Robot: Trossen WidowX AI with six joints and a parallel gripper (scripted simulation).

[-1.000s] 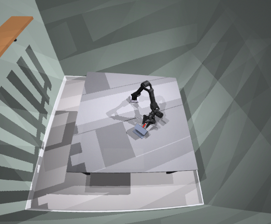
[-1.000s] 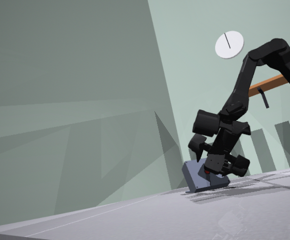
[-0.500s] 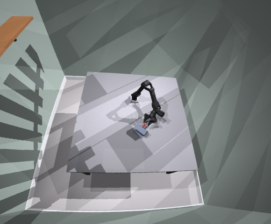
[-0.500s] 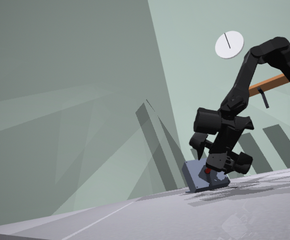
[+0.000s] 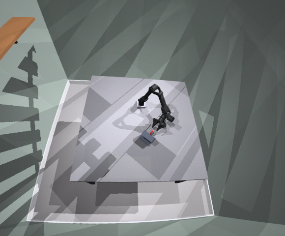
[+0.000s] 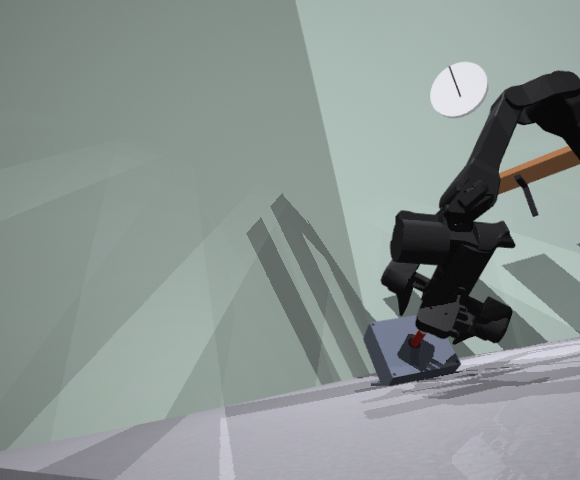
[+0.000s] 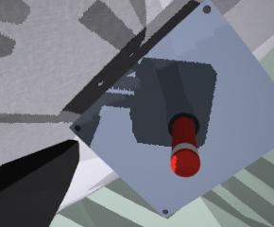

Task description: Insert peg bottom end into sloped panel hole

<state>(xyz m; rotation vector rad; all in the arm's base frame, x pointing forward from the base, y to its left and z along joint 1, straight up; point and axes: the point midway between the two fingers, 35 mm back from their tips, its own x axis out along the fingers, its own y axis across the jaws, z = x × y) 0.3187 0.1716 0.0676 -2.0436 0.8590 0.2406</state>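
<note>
My gripper tip is 30 mm short of the round red peg, 20 mm to the left of it and 10 mm above it. From my gripper tip the other things lie so: dark sloped panel 70 mm ahead, 50 mm to the right, 30 mm below.
</note>
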